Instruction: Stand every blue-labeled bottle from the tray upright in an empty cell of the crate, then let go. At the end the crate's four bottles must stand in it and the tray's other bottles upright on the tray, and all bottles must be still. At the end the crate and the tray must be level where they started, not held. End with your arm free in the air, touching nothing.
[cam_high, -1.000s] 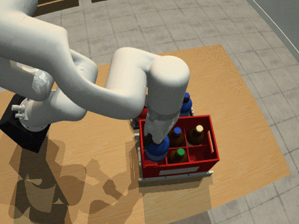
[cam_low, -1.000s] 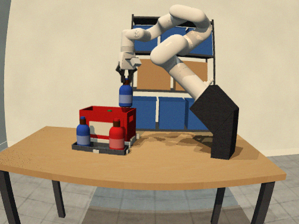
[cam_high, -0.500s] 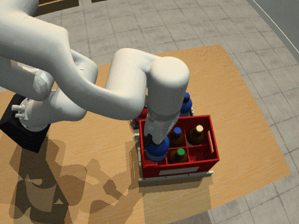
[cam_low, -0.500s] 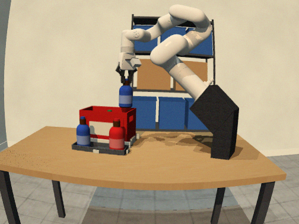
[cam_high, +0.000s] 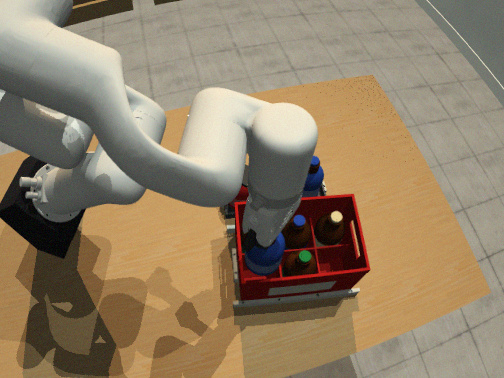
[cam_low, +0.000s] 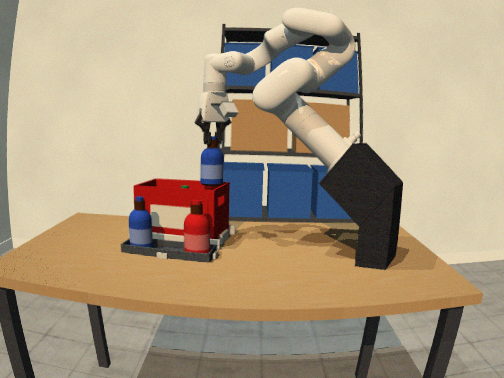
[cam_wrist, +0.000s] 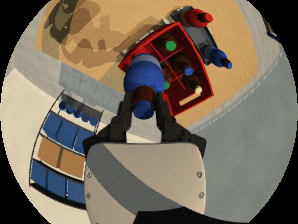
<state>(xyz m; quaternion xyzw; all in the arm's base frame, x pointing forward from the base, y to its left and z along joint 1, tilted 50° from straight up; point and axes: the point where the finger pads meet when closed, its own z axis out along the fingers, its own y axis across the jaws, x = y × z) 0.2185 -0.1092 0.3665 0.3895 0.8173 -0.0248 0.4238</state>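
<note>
Right now my hand is 240 mm above the red crate, 100 mm short of it and 10 mm to the right of it. The rest, counted from my hand: red-labeled bottle (240 mm below, 220 mm to the left, 60 mm ahead); then dark tray (310 mm below, 200 mm to the left, 150 mm ahead).
</note>
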